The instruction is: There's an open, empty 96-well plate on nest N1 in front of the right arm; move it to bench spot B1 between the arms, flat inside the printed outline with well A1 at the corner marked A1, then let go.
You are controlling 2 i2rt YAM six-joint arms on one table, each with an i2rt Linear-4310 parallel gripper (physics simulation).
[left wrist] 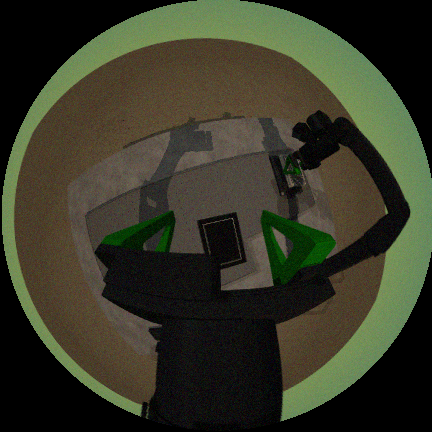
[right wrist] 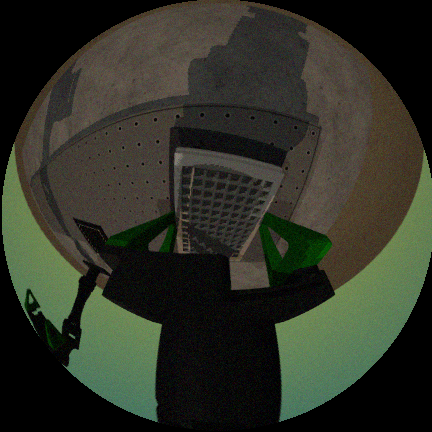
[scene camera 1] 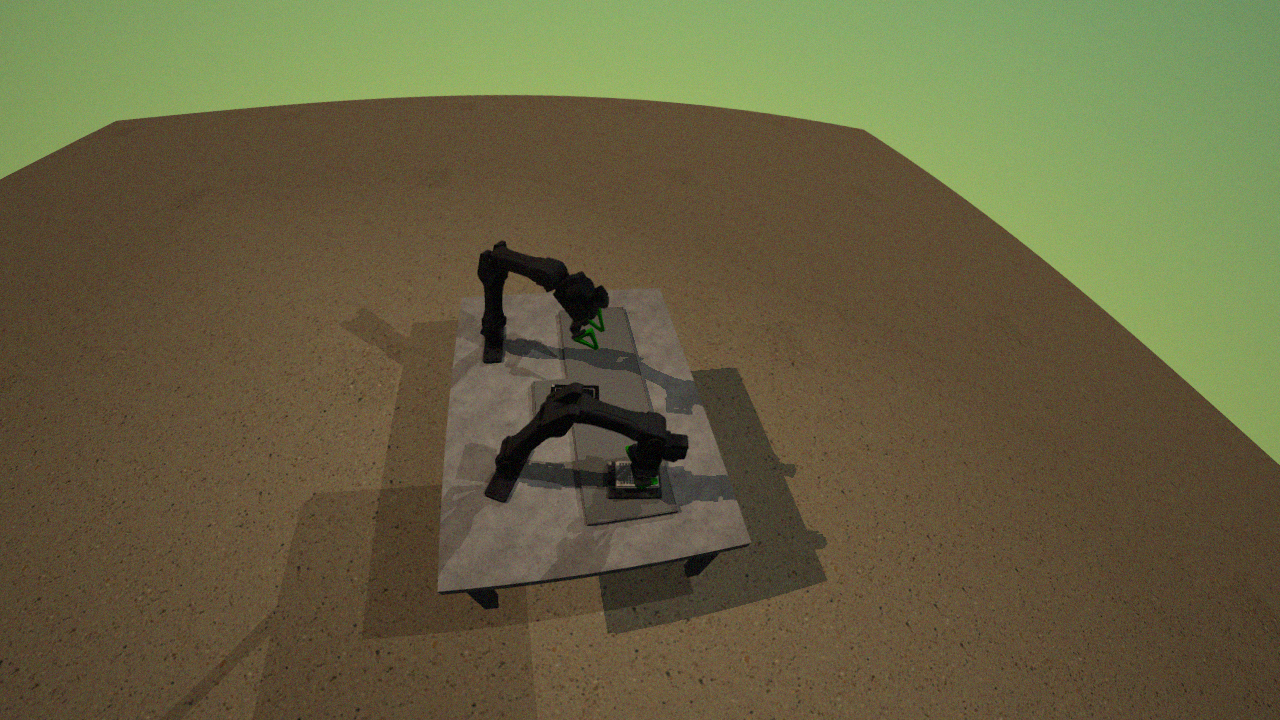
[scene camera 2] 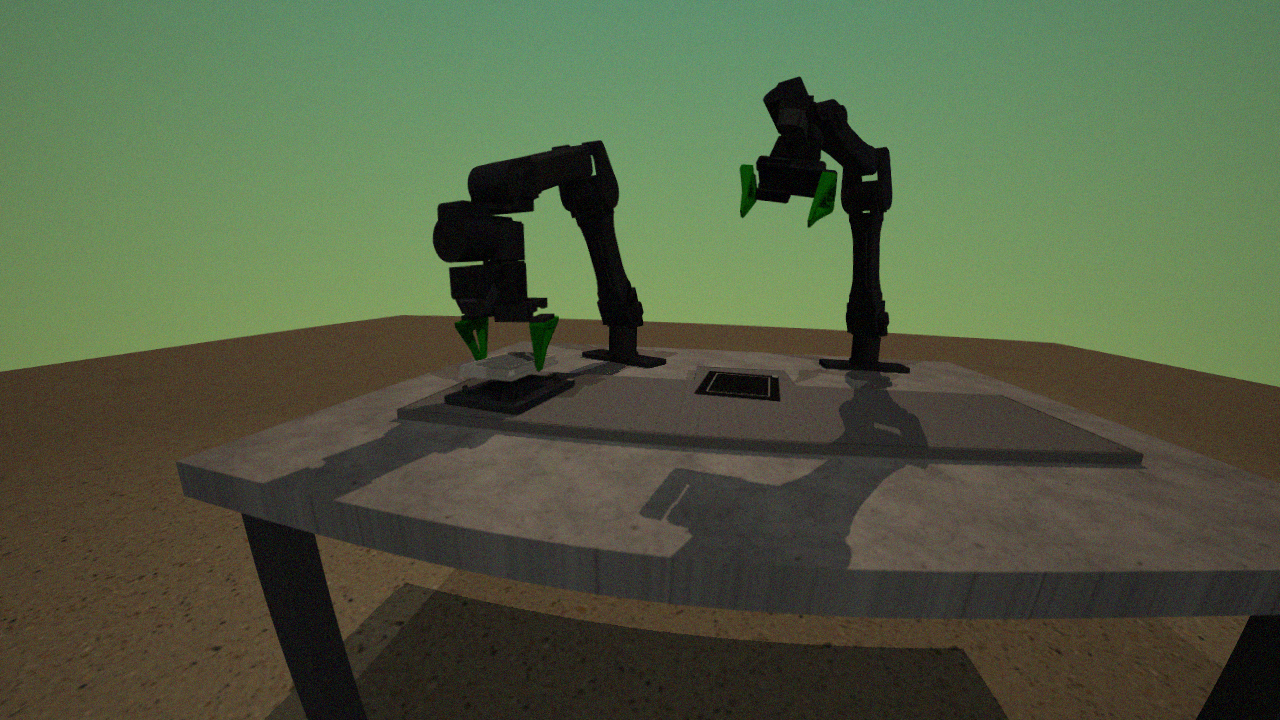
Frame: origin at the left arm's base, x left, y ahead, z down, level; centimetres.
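Seen in the pictures: left gripper, fingertip midpoint: (left wrist: 217, 214) (scene camera 1: 600, 340) (scene camera 2: 774, 219); right gripper, fingertip midpoint: (left wrist: 291, 169) (right wrist: 217, 214) (scene camera 1: 637, 475); left arm's base, link origin: (right wrist: 95, 266) (scene camera 1: 494, 343) (scene camera 2: 863, 367); right arm's base, link origin: (scene camera 1: 508, 471) (scene camera 2: 622, 359).
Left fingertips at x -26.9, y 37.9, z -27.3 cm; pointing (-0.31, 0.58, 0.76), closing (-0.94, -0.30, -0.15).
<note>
Pixels of each thing's middle, then the offset from my left fingertips to it. "*": a spot on its surface instead. Level surfaces: height alone.
- clear 96-well plate, body centre: (right wrist: 217, 220) (scene camera 2: 511, 364) (scene camera 1: 637, 474) (left wrist: 292, 169) dx -36.0, dy +8.2, dz +21.4 cm
- black nest N1, body centre: (right wrist: 217, 203) (scene camera 2: 513, 387) (scene camera 1: 634, 479) (left wrist: 287, 173) dx -35.9, dy +7.9, dz +24.9 cm
- Spot B1, surface spot: (scene camera 2: 737, 385) (left wrist: 222, 237) * dx -3.7, dy -6.6, dz +25.8 cm
- grey perforated board, surface height: dz +26.0 cm
- grey stone-look table, surface height: dz +27.3 cm
The clear 96-well plate (right wrist: 225, 189) (scene camera 2: 497, 367) (scene camera 1: 623, 475) (left wrist: 294, 181) sits between the green fingers of my right gripper (right wrist: 217, 214) (scene camera 2: 507, 357) (scene camera 1: 642, 470), which is shut on its long sides. The plate hangs just above the black nest N1 (scene camera 2: 529, 392) (right wrist: 229, 141). Spot B1 (scene camera 2: 737, 385) (scene camera 1: 575, 390) (left wrist: 221, 241) (right wrist: 90, 231), a dark patch with a white printed outline, lies bare between the arm bases. My left gripper (scene camera 2: 779, 215) (scene camera 1: 589, 330) (left wrist: 217, 214) is open and empty, held high above the board.
A grey perforated board (scene camera 2: 626, 416) (scene camera 1: 617, 357) (right wrist: 120, 160) (left wrist: 225, 181) carries the nest and spot B1. It lies on a grey stone-look table (scene camera 2: 536, 502) (scene camera 1: 527, 537). Both arm bases stand along the table's far side in scene camera 2.
</note>
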